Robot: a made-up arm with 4 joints. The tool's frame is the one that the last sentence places.
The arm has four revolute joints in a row. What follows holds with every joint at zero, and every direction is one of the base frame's.
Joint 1 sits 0.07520 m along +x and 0.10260 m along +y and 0.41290 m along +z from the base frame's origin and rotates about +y.
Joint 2 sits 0.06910 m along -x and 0.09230 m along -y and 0.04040 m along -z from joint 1 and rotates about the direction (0.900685, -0.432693, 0.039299).
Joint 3 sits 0.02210 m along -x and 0.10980 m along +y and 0.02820 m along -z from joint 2 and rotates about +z.
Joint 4 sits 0.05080 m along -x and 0.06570 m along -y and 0.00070 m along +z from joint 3 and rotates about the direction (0.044, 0.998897, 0.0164).
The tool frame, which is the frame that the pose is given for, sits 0.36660 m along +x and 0.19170 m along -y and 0.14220 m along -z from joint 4; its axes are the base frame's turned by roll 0.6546, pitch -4.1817 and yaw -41.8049 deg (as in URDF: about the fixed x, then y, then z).
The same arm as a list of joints. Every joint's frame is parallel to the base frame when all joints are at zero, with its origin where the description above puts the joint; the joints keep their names.
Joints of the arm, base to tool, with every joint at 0 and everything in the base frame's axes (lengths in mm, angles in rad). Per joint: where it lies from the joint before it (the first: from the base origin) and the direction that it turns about. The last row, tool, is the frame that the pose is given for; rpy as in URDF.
joint 1: origin 75.2 102.6 412.9 axis 0 1 0
joint 2: origin -69.1 -92.3 -40.4 axis 0.900685 -0.432693 0.039299
joint 3: origin -22.1 109.8 -28.2 axis 0 0 1
joint 4: origin -50.8 -65.7 0.7 axis 0.044 0.998897 0.0164
tool: origin 366.6 -191.7 -142.2 rpy 0.0114 -0.0730 -0.7296

